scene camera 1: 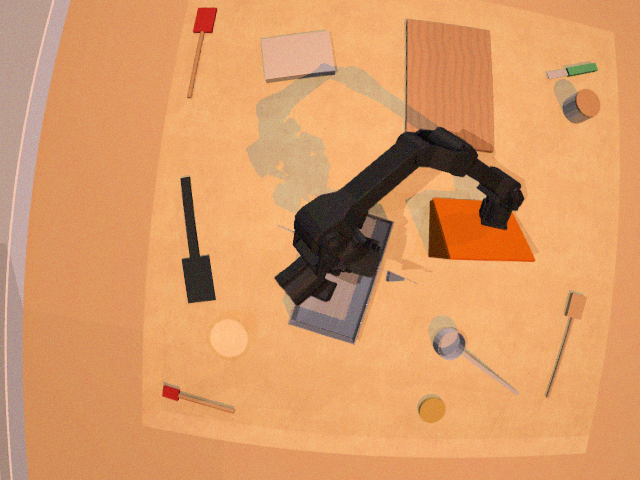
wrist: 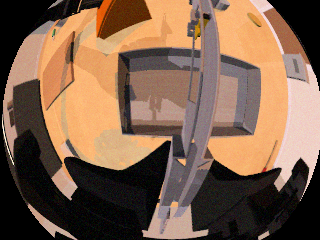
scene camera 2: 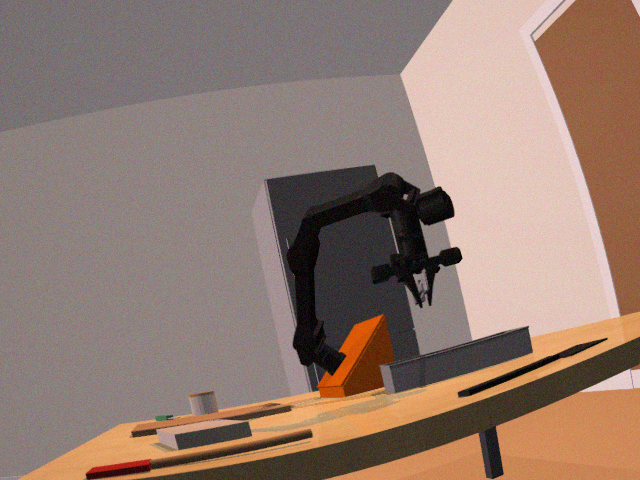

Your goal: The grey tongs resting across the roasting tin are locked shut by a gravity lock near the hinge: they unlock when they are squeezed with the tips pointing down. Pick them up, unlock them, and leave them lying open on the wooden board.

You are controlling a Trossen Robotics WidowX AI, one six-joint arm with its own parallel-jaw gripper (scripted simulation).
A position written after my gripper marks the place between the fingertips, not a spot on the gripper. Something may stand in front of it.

In view: my gripper (scene camera 2: 425, 306), a black spatula (scene camera 1: 197, 271), a metal ladle (scene camera 1: 448, 343), a grey roasting tin (scene camera 2: 443, 364) and a wooden board (scene camera 1: 449, 84).
The black spatula shows as well in scene camera 2 (scene camera 2: 478, 388). My gripper shows as well in scene camera 1 (scene camera 1: 331, 248) and in the wrist view (wrist: 178, 146). The grey roasting tin shows as well in scene camera 1 (scene camera 1: 340, 318) and in the wrist view (wrist: 153, 82). Scene camera 2 does not show the metal ladle, which is hidden by the grey roasting tin.
